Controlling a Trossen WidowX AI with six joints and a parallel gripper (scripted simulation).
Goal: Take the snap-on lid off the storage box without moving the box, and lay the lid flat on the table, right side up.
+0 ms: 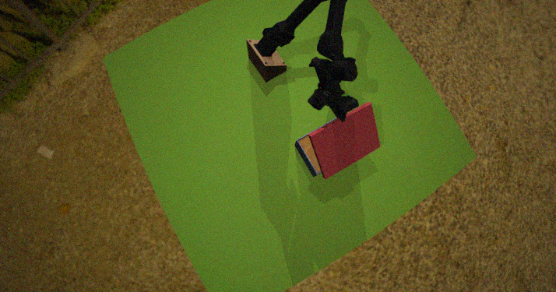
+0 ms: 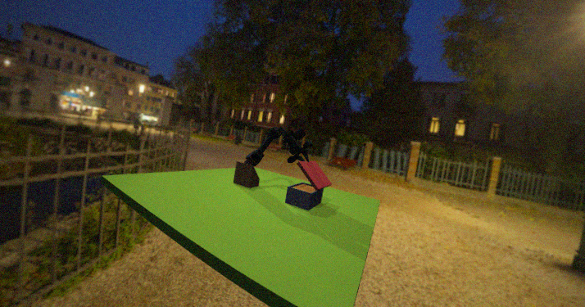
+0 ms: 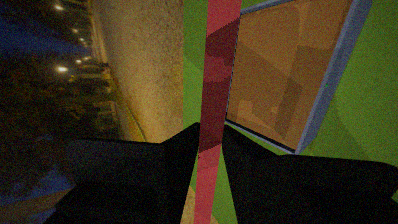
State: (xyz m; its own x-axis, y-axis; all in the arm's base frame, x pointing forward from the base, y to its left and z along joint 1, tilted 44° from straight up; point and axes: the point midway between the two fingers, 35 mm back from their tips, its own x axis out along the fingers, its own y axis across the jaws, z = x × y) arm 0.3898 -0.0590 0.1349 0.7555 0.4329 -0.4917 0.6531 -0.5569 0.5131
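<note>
Now: gripper tip 7 cm short of the red lid, 1 cm to the left of it and 5 cm above it. Round my gripper tip: storage box (3 cm ahead, 4 cm to the right, 19 cm below).
</note>
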